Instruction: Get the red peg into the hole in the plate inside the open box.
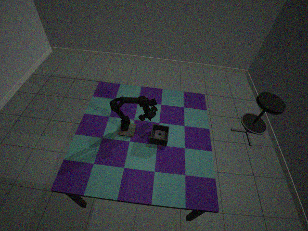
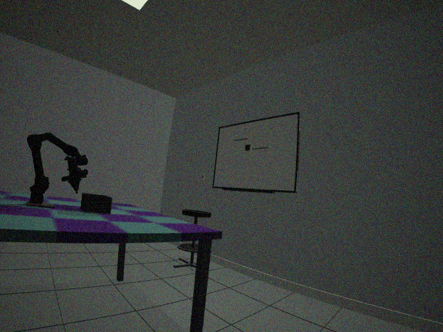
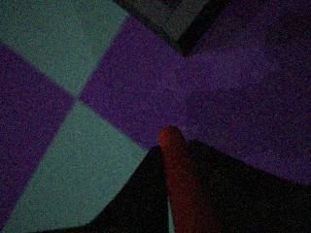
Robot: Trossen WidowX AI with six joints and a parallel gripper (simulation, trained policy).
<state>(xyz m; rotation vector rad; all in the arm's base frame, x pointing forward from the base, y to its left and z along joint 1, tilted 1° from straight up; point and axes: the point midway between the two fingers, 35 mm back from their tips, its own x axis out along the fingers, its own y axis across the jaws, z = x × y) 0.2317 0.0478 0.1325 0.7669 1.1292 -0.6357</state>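
My gripper tip is now 140 mm to the left of the grey plate, 90 mm short of it and 60 mm above it. The rest, counted from my gripper tip: dark box 140 mm to the right, 90 mm ahead, 80 mm below; red peg 20 mm above, 10 mm behind.
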